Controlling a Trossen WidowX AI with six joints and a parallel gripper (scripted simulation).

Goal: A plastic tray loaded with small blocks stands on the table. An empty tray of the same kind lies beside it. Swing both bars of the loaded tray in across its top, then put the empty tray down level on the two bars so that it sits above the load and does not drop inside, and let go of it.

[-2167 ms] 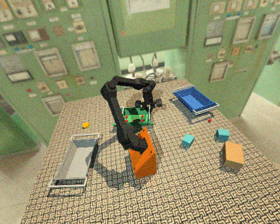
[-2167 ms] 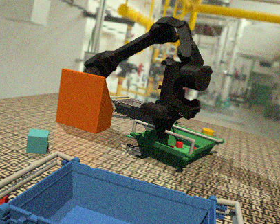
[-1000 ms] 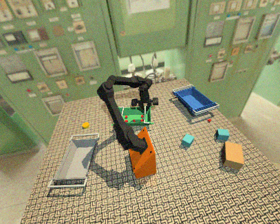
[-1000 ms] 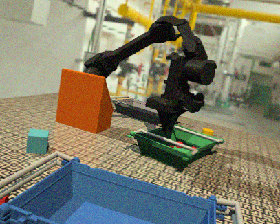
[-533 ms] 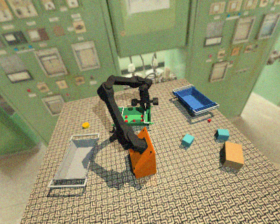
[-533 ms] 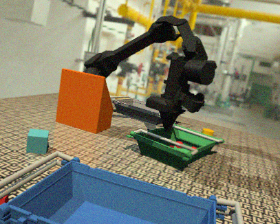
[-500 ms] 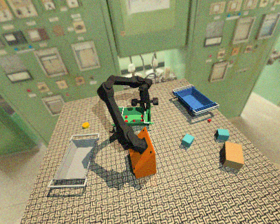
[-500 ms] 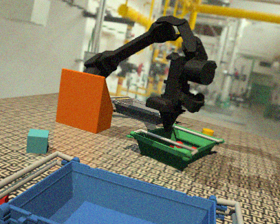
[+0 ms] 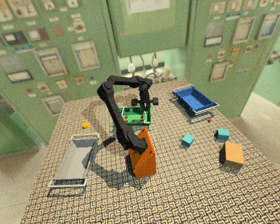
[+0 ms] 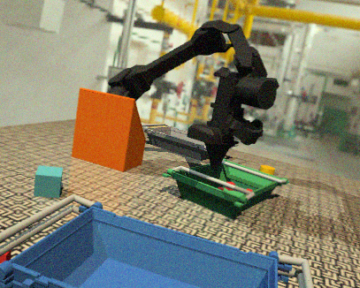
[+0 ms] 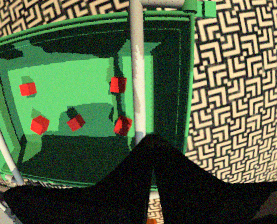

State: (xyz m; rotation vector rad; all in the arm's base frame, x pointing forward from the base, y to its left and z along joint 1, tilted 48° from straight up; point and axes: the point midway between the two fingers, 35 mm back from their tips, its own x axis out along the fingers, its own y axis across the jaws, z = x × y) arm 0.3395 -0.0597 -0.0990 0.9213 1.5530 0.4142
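Right now my gripper tip is 490 mm to the right of the dark grey tray, 210 mm past it and 40 mm above it. Round my gripper tip: orange box 470 mm behind, 350 mm to the right, 60 mm below; then yellow piece 470 mm to the left, 110 mm ahead, 80 mm below.
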